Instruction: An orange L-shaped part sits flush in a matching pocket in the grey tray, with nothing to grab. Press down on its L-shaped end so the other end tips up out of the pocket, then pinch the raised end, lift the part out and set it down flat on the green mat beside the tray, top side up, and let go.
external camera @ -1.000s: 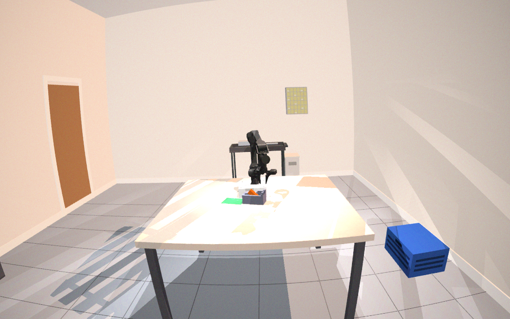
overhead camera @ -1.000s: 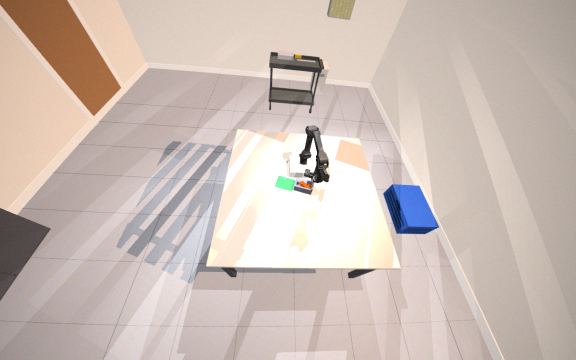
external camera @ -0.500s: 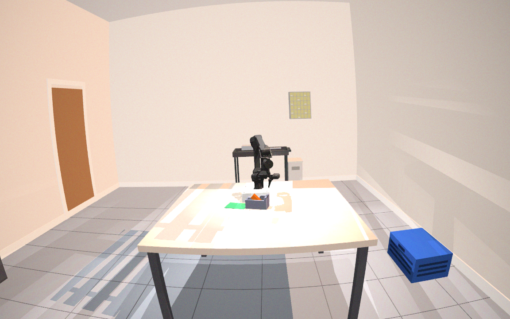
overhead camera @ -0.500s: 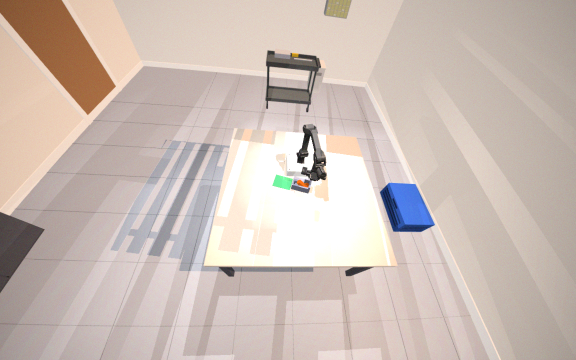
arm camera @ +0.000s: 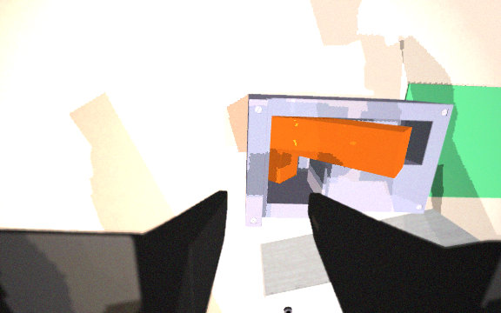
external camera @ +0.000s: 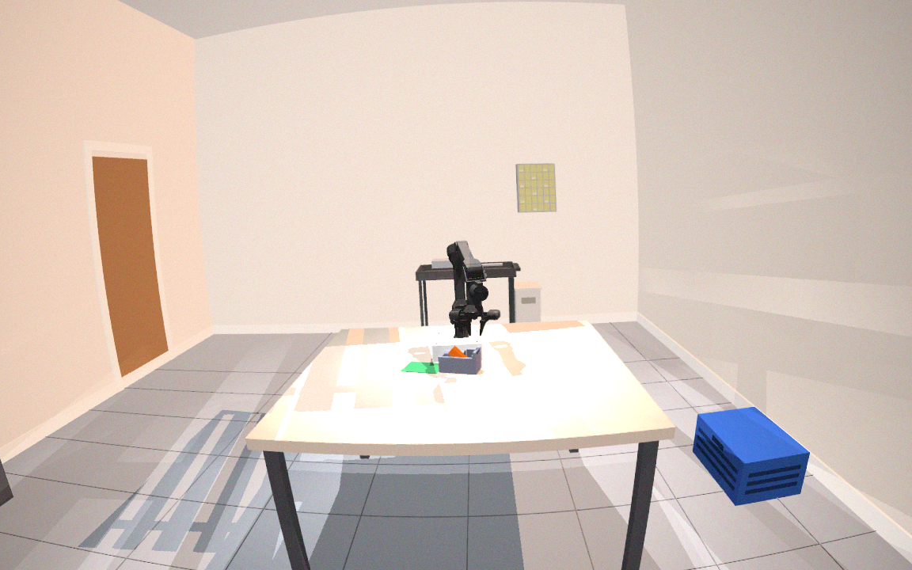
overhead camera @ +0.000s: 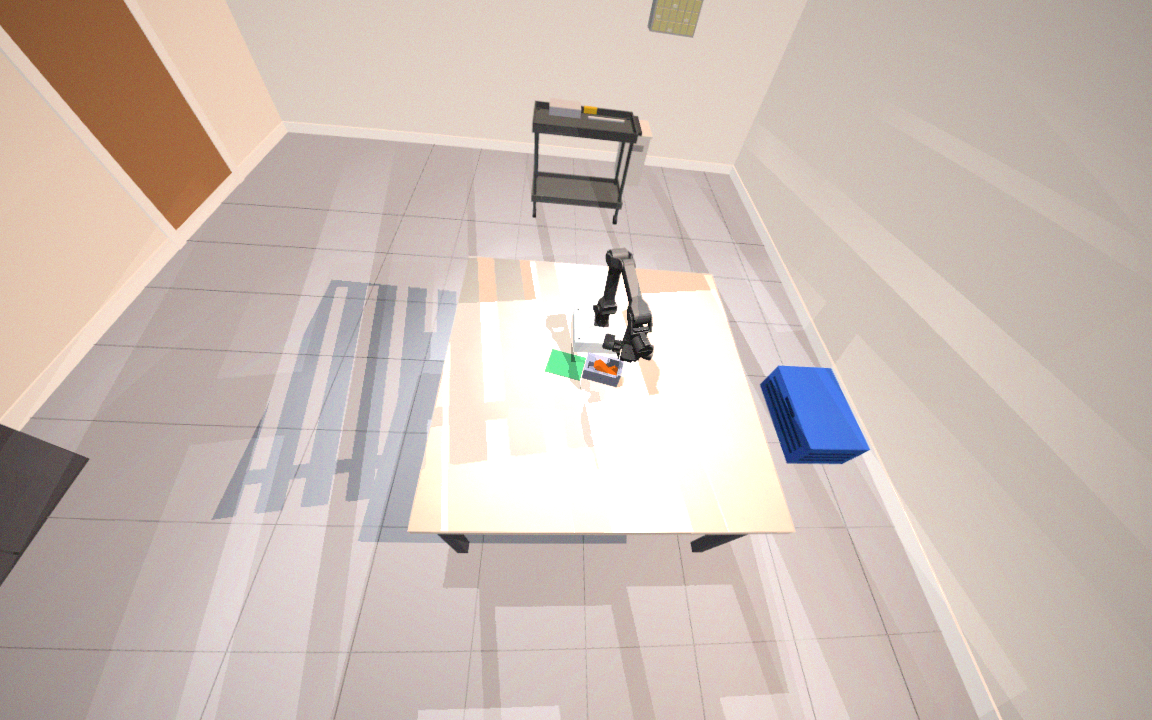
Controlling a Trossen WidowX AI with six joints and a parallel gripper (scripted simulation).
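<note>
Now: gripper tip 220 mm to the left of the green mat, 160 mm above it and 40 mm past it.
</note>
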